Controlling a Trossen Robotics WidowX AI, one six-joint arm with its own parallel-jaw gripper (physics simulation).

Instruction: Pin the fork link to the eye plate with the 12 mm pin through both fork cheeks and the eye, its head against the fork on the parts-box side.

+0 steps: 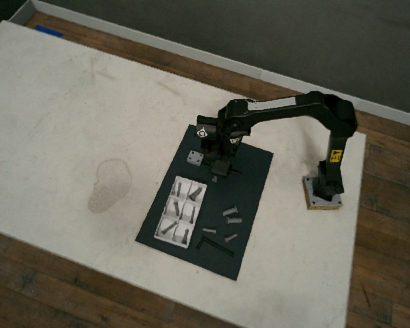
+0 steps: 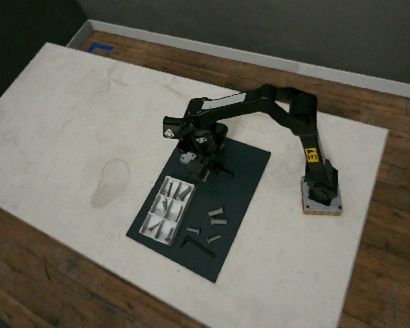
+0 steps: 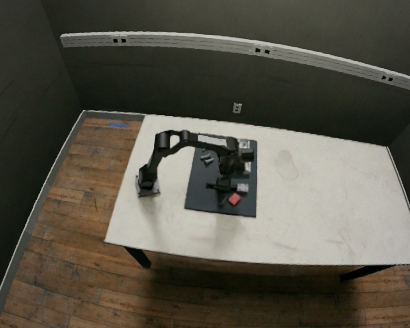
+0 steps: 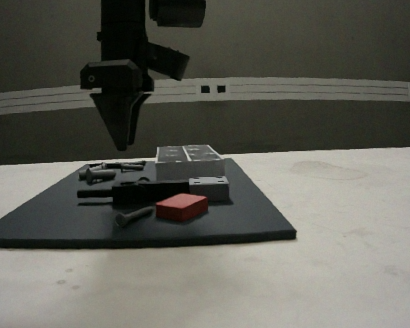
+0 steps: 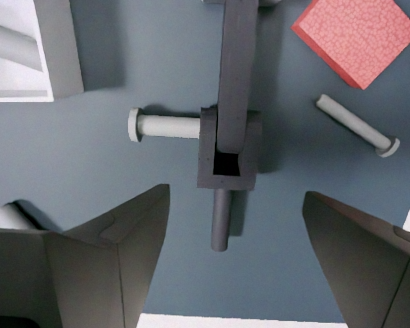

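Where they show: gripper, fingertip midpoint: (image 1: 224,161) (image 2: 211,161) (image 3: 222,179) (image 4: 126,147) (image 5: 236,198); arm's base, link origin: (image 1: 323,190) (image 2: 321,193) (image 3: 147,183).
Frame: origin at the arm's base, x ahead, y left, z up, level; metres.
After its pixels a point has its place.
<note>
The dark fork link (image 5: 227,182) @[x 0.337, y 0.057, z 0.005 m] (image 4: 125,193) @[x 0.351, y 0.041, z -0.004 m] (image 1: 220,167) lies on the mat, its cheeks either side of the eye plate's dark bar (image 5: 237,75). The eye plate's grey base (image 4: 210,189) @[x 0.458, y 0.041, z -0.003 m] (image 3: 242,187) @[x 0.455, y 0.061, z 0.005 m] (image 1: 195,158) @[x 0.455, y 0.067, z 0.005 m] has several holes. A light grey headed pin (image 5: 170,126) @[x 0.366, y 0.092, z -0.002 m] (image 1: 215,178) @[x 0.362, y 0.106, z -0.003 m] lies level, its tip end at the fork cheek on the parts-box side. Its head stands well out from the fork with a long stretch of shank showing. How deep its tip sits is hidden. My gripper (image 5: 236,198) @[x 0.352, y 0.057, z 0.052 m] (image 4: 125,148) @[x 0.352, y 0.057, z 0.052 m] is open and empty, above the fork and its rod.
The white parts box (image 1: 158,232) @[x 0.463, y 0.347, z -0.017 m] (image 2: 143,231) @[x 0.464, y 0.358, z -0.007 m] holds several pins. Beside it lie several loose pins and a black hex key (image 1: 217,246) @[x 0.272, y 0.316, z -0.010 m] (image 2: 200,247) @[x 0.268, y 0.316, z -0.010 m]. A red block (image 4: 182,206) @[x 0.426, y -0.025, z -0.004 m] (image 5: 357,42) @[x 0.418, y -0.002, z -0.004 m] and a thinner pin (image 4: 134,216) @[x 0.373, y -0.027, z -0.013 m] (image 5: 356,122) @[x 0.376, y -0.016, z -0.010 m] lie on the fork's other side.
</note>
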